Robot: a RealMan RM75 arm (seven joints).
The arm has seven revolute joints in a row. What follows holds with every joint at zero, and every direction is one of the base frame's. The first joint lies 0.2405 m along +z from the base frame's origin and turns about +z. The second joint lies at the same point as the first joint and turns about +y. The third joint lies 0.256 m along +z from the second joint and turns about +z. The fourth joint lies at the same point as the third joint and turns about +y. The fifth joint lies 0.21 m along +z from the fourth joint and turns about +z. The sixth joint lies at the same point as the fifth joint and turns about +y. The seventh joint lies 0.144 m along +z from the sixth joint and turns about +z. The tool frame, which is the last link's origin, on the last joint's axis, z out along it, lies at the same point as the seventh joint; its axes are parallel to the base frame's.
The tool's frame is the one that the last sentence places.
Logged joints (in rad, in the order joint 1, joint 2, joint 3, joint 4, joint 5, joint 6, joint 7), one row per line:
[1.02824, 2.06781, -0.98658, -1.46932, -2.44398, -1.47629, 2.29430]
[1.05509, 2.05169, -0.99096, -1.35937, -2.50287, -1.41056, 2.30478]
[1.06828, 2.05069, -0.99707, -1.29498, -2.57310, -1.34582, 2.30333]
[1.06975, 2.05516, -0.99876, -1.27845, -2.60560, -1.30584, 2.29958]
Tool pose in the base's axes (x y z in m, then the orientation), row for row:
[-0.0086, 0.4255, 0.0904, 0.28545, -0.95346, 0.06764, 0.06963]
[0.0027, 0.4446, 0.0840, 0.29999, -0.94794, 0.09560, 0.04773]
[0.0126, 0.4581, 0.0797, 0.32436, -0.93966, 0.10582, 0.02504]
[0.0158, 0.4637, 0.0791, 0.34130, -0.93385, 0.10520, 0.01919]
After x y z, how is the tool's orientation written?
As a quaternion, w x y z.
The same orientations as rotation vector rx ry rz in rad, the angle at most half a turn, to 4 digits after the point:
[-2.5495, 0.1809, 0.1862]
[-2.5163, 0.2538, 0.1267]
[-2.4645, 0.2775, 0.0657]
[-2.4291, 0.2736, 0.0499]

